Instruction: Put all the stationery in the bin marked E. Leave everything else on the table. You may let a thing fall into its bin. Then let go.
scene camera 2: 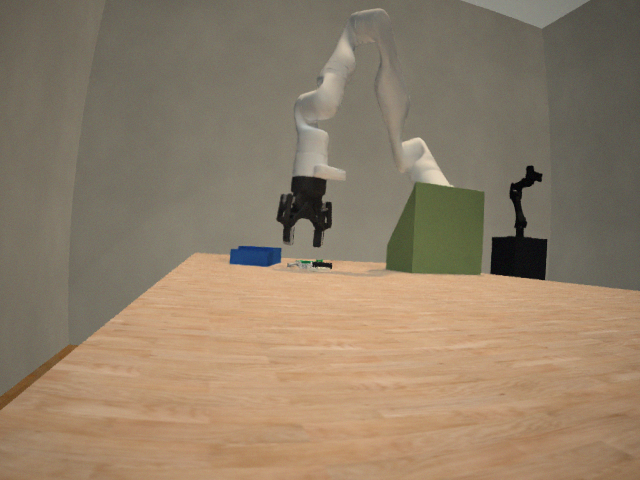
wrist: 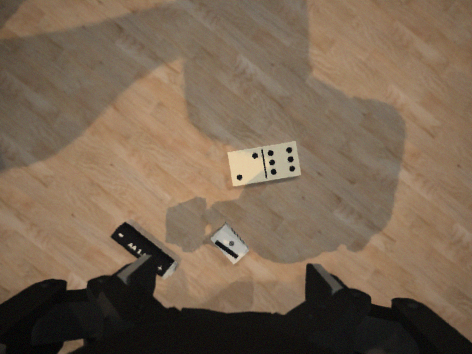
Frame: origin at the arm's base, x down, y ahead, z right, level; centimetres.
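Seen in the pictures: gripper, fingertip midpoint: (scene camera 2: pixel 303 246) (wrist: pixel 230 276); arm's base at its link origin: (scene camera 2: pixel 448 215).
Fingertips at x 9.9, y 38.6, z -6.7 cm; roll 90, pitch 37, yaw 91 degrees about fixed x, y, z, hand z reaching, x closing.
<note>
Pixels of each thing's top centre, then the offset from my fingertips to it. Level surfaces: height alone.
- small silver pencil sharpener at its top centre: (wrist: pixel 229 245) dy -0.6, dx +3.7, dz -0.5 cm
- blue bin at its top centre: (scene camera 2: pixel 258 247) dy +8.5, dx +0.9, dz +13.4 cm
- black AA battery at its top centre: (wrist: pixel 142 254) (scene camera 2: pixel 320 262) dy -4.9, dx +3.4, dz +3.7 cm
- cream domino at its top centre: (wrist: pixel 264 163) (scene camera 2: pixel 319 267) dy -2.3, dx +4.1, dz -6.6 cm
- table at its surface level: dx +4.8 cm
A small silver pencil sharpener (wrist: pixel 231 243) with a dark blade lies flat on the table, low centre in the wrist view. My gripper (scene camera 2: pixel 302 244) (wrist: pixel 230 276) is open and empty. It points down above the group of small things on the table, and the sharpener shows between and a little beyond its fingertips. A blue bin (scene camera 2: pixel 255 256) stands left of the gripper near the far table edge. No letter E shows in either view, so I cannot tell which bin it marks.
A black AA battery (wrist: pixel 145 250) (scene camera 2: pixel 323 265) lies by the left finger in the wrist view. A cream domino (wrist: pixel 264 164) lies beyond the sharpener. Small green items (scene camera 2: pixel 305 262) lie near the battery. A tall green box (scene camera 2: pixel 447 229) stands to the right, on the table (scene camera 2: pixel 330 372).
</note>
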